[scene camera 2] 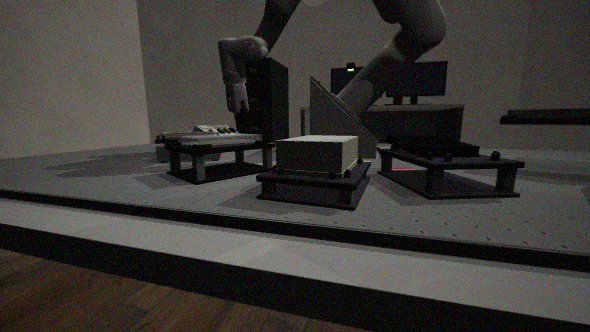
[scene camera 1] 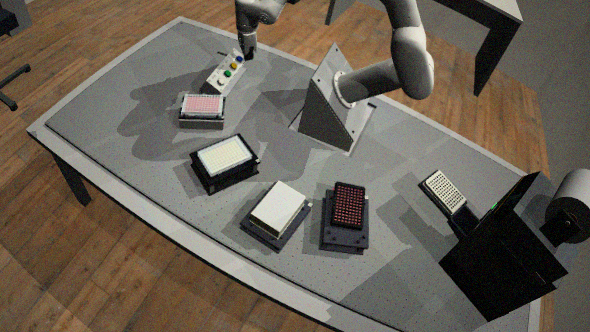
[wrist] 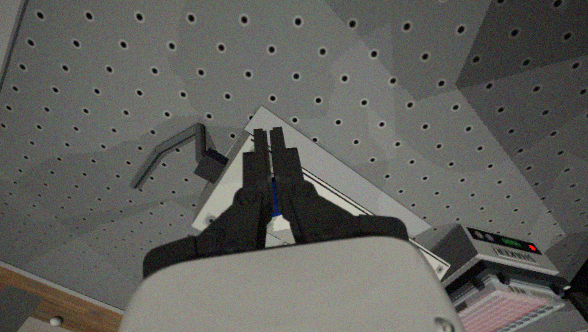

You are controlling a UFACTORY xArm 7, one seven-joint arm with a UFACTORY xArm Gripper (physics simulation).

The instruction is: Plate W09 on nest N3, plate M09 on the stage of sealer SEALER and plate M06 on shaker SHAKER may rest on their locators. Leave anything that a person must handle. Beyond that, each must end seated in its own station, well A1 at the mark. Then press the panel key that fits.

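My gripper (scene camera 1: pixel 248 57) (scene camera 2: pixel 239 113) (wrist: pixel 269 146) is shut and empty, its fingertips low over the blue-key end of the panel (scene camera 1: pixel 216 86) (wrist: pixel 227 192). The blue key (scene camera 1: pixel 239 59) (wrist: pixel 275 200) is partly hidden by the fingers in the wrist view; contact cannot be told. The yellow key (scene camera 1: pixel 233 65), green key (scene camera 1: pixel 228 73) and white key (scene camera 1: pixel 220 82) stand in a row. A pink plate (scene camera 1: pixel 202 105) (wrist: pixel 505 306) lies on the shaker (scene camera 1: pixel 201 123) (wrist: pixel 452 255). A pale plate (scene camera 1: pixel 446 191) lies on the stage of the sealer (scene camera 1: pixel 492 267). Plate labels are unreadable.
A cream plate (scene camera 1: pixel 225 154) sits on a black nest (scene camera 1: pixel 235 179). A thick white block (scene camera 1: pixel 278 206) (scene camera 2: pixel 310 154) sits on another nest (scene camera 1: pixel 260 239) (scene camera 2: pixel 350 186). A dark plate with red wells (scene camera 1: pixel 348 205) sits on a third nest (scene camera 1: pixel 345 242).
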